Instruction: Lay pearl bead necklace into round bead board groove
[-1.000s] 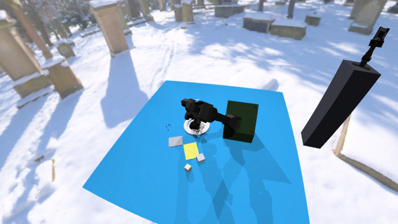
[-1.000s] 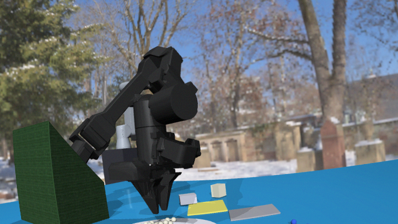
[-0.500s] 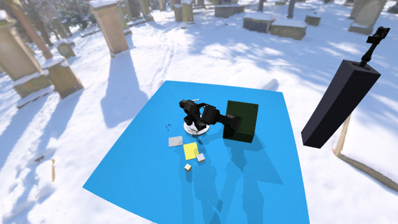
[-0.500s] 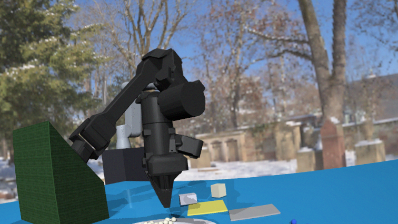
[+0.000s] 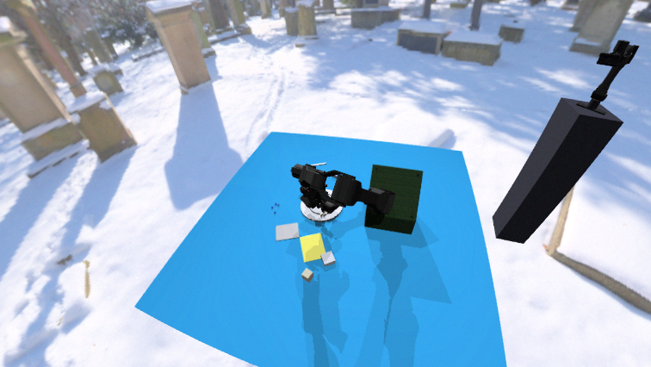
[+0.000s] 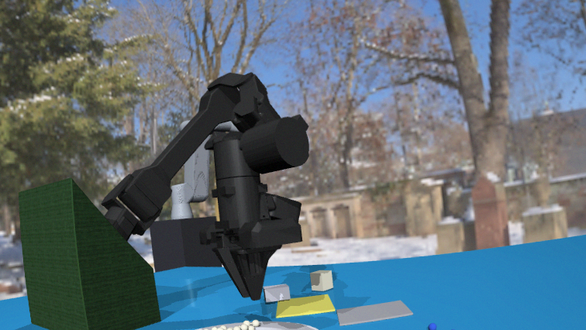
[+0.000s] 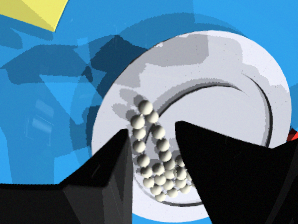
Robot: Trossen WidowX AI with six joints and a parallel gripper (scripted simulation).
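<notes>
The round white bead board is 30 mm ahead of my gripper tip, 70 mm to the right of it and 40 mm below it. The rest, counted from my gripper tip: yellow tile (20 mm behind, 160 mm to the left, 50 mm below); red object (130 mm ahead, 180 mm to the right, 50 mm below); grey tile (120 mm ahead, 120 mm to the left, 50 mm below).
</notes>
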